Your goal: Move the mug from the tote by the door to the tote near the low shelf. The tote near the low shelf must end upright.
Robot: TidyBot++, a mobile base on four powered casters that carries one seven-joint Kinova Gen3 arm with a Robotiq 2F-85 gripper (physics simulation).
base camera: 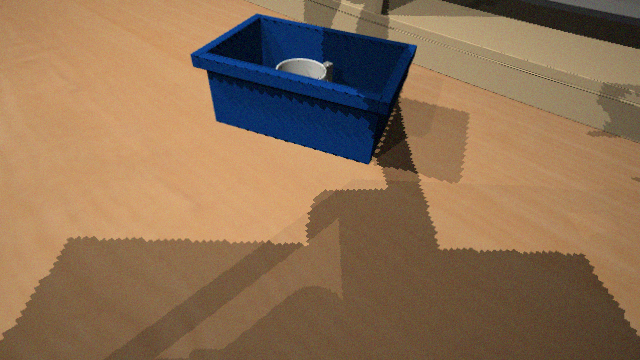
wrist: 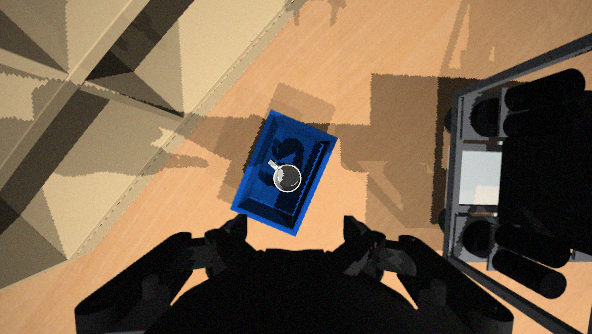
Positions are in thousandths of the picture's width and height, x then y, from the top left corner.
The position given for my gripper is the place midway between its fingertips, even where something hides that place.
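Mug (base camera: 477, 188) (wrist: 486, 531) and low beige shelf (base camera: 896, 185) (wrist: 173, 307) both visible to me in the base camera and in the wrist view. My gripper (wrist: 499, 675) visible in the wrist view.
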